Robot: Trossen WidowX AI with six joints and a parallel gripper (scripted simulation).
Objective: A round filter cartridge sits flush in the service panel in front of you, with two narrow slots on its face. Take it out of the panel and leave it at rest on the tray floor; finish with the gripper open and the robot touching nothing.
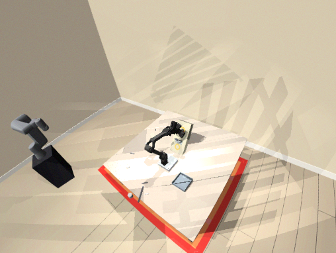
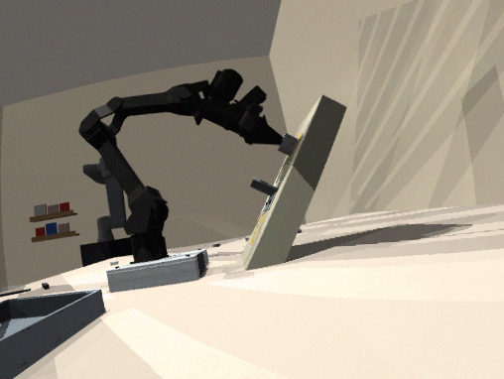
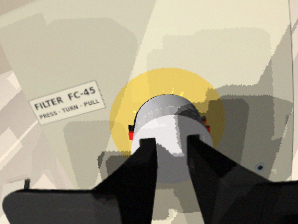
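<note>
The grey ledge is 7 cm behind my gripper tip, 1 cm to the right of it and 11 cm below it. Round my gripper tip: service panel 1 cm behind, 10 cm below; round filter cartridge 1 cm ahead, 1 cm below; tray 36 cm behind, 35 cm to the right, 24 cm below.
</note>
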